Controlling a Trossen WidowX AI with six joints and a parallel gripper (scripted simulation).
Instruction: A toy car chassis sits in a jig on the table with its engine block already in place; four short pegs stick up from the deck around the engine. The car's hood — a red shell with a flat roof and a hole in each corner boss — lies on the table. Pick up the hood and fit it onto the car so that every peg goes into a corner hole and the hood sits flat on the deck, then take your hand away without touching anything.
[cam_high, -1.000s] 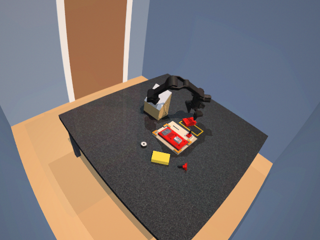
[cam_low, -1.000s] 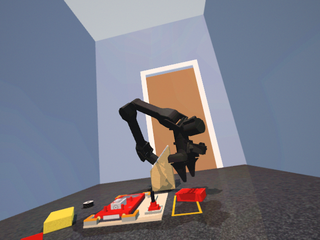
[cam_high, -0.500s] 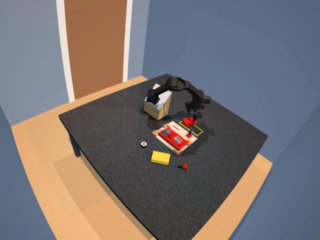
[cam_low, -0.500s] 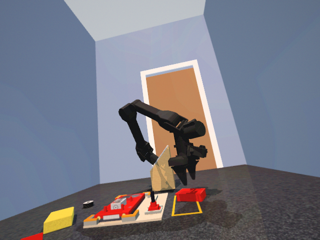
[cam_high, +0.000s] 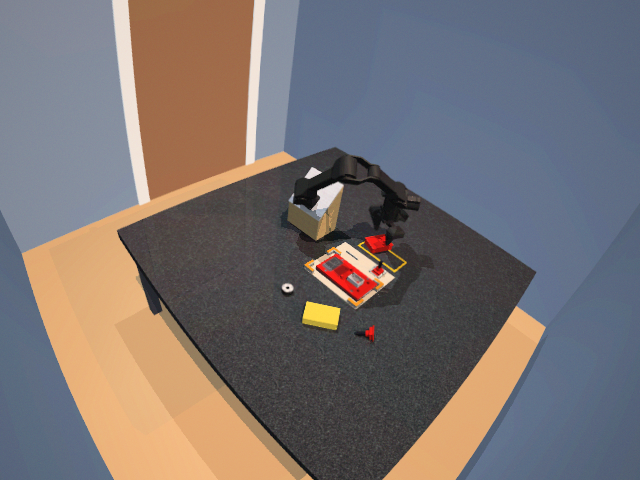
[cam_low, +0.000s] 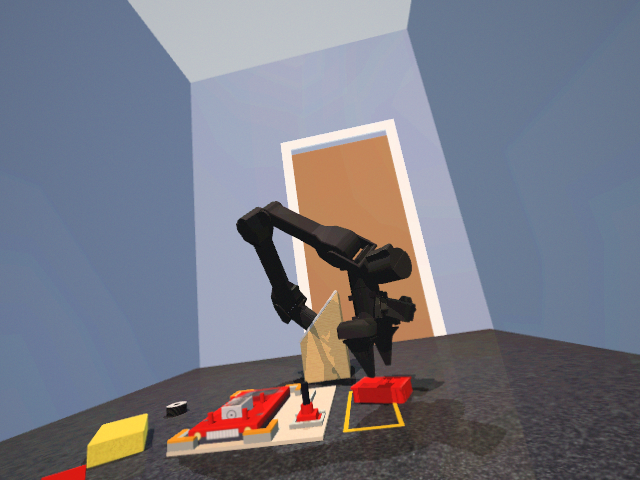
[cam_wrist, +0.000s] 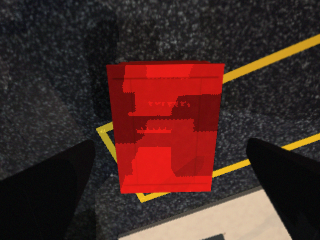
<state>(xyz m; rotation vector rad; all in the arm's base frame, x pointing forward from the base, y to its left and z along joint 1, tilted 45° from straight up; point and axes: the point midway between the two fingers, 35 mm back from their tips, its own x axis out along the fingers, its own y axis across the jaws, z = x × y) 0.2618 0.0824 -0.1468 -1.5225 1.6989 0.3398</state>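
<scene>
Now: gripper tip 3 cm above the red hood. From my gripper tip the other things lie so: grey engine block (8 cm ahead, 24 cm to the right, 2 cm below); small wheel (4 cm behind, 45 cm to the right, 4 cm below); cream jig (4 cm ahead, 23 cm to the right, 3 cm below).
</scene>
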